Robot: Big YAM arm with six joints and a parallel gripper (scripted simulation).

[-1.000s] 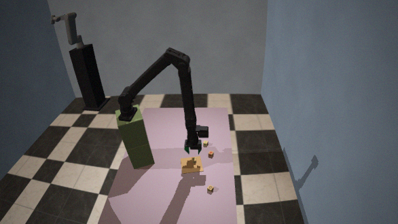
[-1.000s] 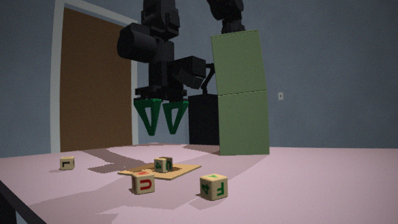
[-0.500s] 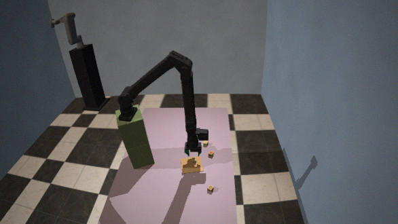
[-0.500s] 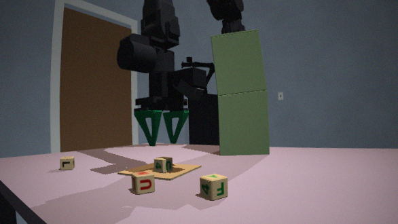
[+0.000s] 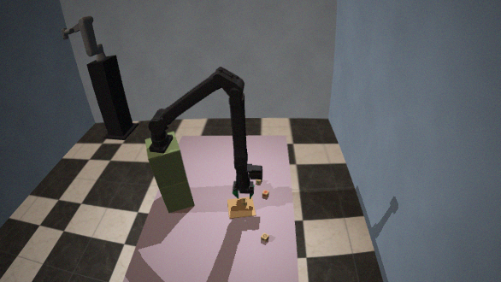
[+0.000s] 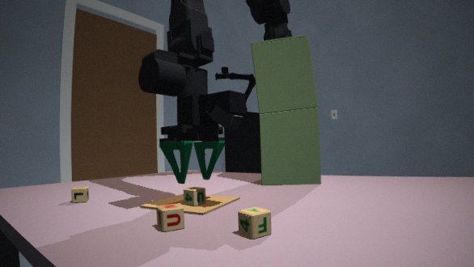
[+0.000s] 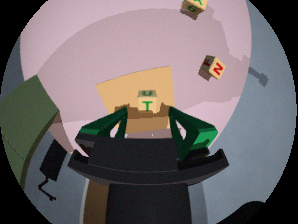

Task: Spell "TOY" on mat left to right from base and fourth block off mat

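My gripper is now 5 cm above the tan mat, 3 cm to the left of it and 1 cm past it. The rest, counted from my hand: letter block: 18 cm to the left, 6 cm ahead, 4 cm below; then black-lettered block: 22 cm to the right, 14 cm ahead, 4 cm below.
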